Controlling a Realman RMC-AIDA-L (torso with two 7-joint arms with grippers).
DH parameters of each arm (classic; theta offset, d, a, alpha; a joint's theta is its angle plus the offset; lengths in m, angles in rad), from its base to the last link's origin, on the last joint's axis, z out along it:
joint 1: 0 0.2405 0 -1.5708
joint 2: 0 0 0 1.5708
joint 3: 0 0.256 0 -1.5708
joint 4: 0 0 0 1.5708
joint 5: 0 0.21 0 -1.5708
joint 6: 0 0 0 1.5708
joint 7: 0 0.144 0 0
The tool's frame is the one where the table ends.
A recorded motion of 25 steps. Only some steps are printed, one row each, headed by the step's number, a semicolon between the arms.
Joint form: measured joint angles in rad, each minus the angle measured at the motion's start. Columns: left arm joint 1, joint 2, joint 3, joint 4, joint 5, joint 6, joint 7; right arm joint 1, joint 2, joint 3, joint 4, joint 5, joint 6, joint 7.
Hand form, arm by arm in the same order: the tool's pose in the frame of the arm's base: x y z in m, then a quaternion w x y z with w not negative. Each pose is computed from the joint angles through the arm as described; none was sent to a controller.
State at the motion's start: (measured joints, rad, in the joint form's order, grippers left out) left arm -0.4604 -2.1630 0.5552 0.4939 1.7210 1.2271 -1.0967; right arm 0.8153 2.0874 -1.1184 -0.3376 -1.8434 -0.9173 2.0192
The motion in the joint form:
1: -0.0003 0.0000 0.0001 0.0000 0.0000 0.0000 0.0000; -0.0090 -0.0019 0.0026 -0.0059 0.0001 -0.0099 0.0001
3: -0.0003 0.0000 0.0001 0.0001 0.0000 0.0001 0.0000; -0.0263 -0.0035 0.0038 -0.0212 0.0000 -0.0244 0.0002
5: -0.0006 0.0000 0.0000 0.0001 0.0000 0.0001 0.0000; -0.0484 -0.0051 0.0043 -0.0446 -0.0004 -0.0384 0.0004
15: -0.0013 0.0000 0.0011 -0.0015 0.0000 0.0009 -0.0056; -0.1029 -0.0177 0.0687 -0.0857 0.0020 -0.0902 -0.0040
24: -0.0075 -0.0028 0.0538 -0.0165 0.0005 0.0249 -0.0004; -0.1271 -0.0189 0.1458 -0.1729 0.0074 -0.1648 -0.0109
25: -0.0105 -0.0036 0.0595 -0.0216 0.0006 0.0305 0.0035; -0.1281 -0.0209 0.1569 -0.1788 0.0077 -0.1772 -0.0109
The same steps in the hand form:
1: -0.3006 0.3380 -0.0196 0.34095 -0.84519 -0.27951 -0.30213; 0.2243 0.3960 -0.0878 0.14790 -0.84949 0.48642 0.14104
3: -0.3005 0.3380 -0.0196 0.34095 -0.84520 -0.27945 -0.30215; 0.2275 0.3937 -0.0853 0.14614 -0.84862 0.48766 0.14376
5: -0.3004 0.3381 -0.0196 0.34094 -0.84522 -0.27934 -0.30222; 0.2311 0.3916 -0.0816 0.14662 -0.84792 0.48768 0.14730
15: -0.3001 0.3380 -0.0201 0.33889 -0.84480 -0.28166 -0.30352; 0.2437 0.3887 -0.0643 0.15161 -0.83275 0.50253 0.17608
24: -0.2901 0.3343 -0.0321 0.30730 -0.86070 -0.26843 -0.30448; 0.2341 0.3960 -0.0415 0.15398 -0.83147 0.48578 0.22129
25: -0.2879 0.3337 -0.0343 0.30187 -0.86308 -0.26541 -0.30581; 0.2333 0.3965 -0.0385 0.15270 -0.83100 0.48464 0.22637

